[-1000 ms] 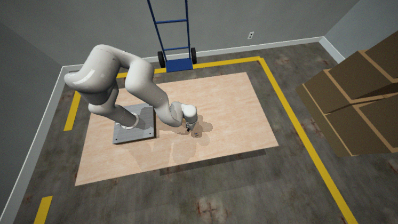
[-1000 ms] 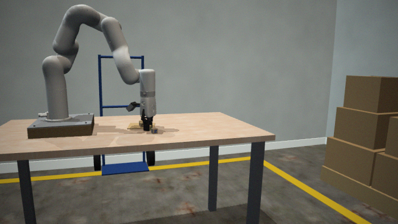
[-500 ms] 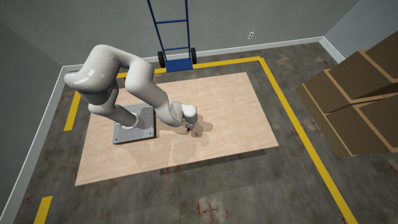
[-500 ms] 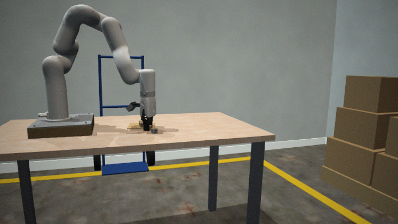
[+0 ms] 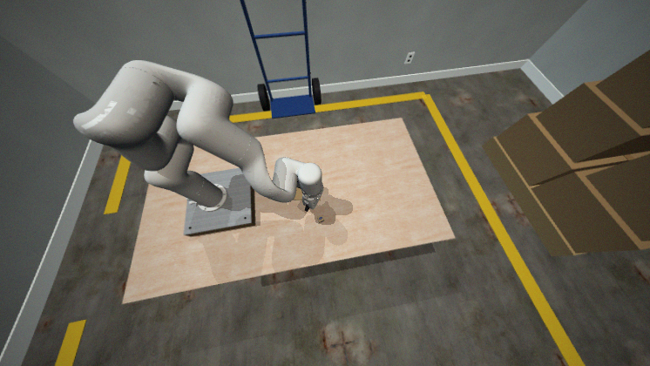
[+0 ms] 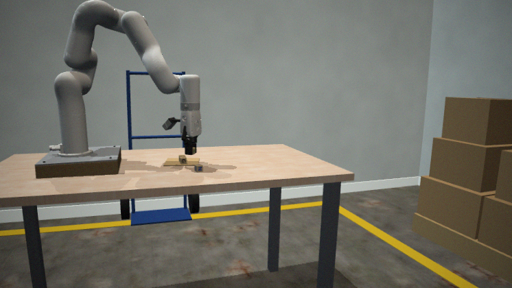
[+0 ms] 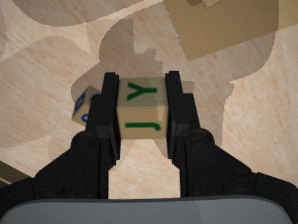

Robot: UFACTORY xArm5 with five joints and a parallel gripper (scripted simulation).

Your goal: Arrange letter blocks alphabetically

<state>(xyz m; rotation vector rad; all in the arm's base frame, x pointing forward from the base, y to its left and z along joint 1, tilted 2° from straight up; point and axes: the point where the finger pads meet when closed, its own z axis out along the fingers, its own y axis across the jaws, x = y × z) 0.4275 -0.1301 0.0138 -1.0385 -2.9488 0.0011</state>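
My hand is 110 mm to the right of the tan mat, 70 mm above it and 10 mm past it. The rest, counted from my hand: block: 70 mm to the left, 60 mm below, 20 mm behind.
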